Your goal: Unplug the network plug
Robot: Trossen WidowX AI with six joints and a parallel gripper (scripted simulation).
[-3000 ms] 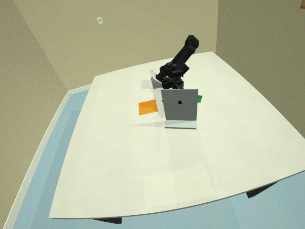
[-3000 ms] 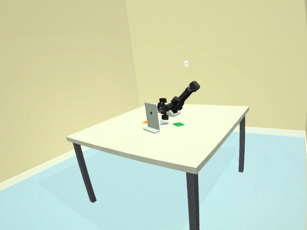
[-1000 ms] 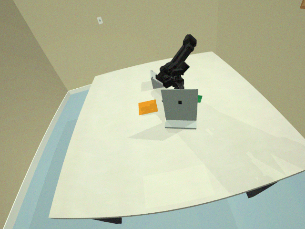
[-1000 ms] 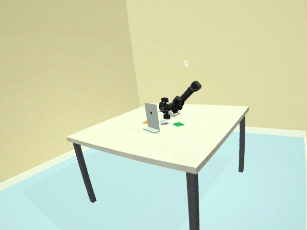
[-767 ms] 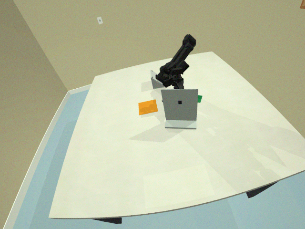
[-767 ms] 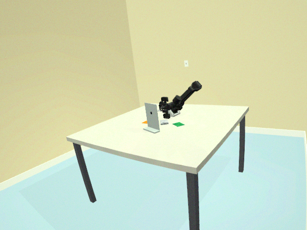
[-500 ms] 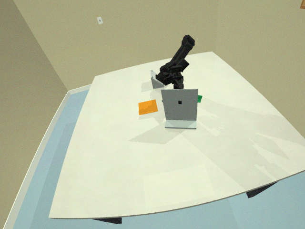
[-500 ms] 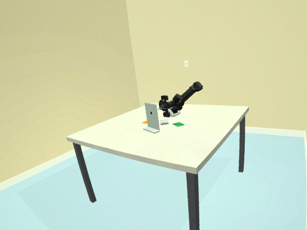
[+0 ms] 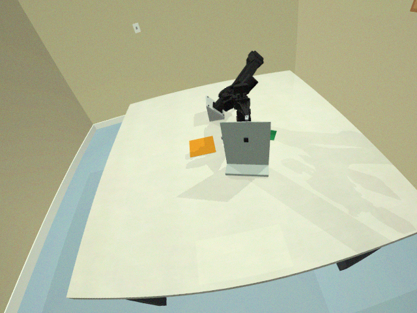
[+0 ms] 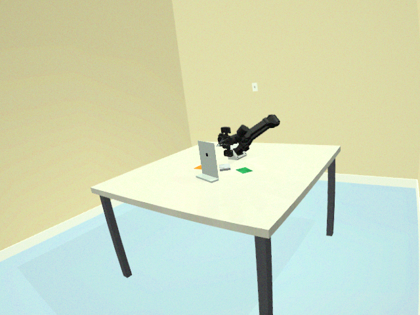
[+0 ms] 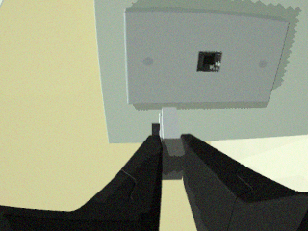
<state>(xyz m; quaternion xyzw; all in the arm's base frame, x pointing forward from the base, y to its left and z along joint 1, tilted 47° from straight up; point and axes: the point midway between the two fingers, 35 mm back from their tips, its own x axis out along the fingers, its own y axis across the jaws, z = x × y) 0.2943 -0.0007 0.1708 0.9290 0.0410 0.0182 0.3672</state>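
Right now the orange square is 21 cm to the right of my gripper tip, 18 cm below it and 7 cm behind it. Round my gripper tip: network plug right at my gripper tip; then green square 18 cm below, 10 cm behind, 9 cm to the left; then grey upright panel 10 cm ahead, 8 cm below, 2 cm to the right.
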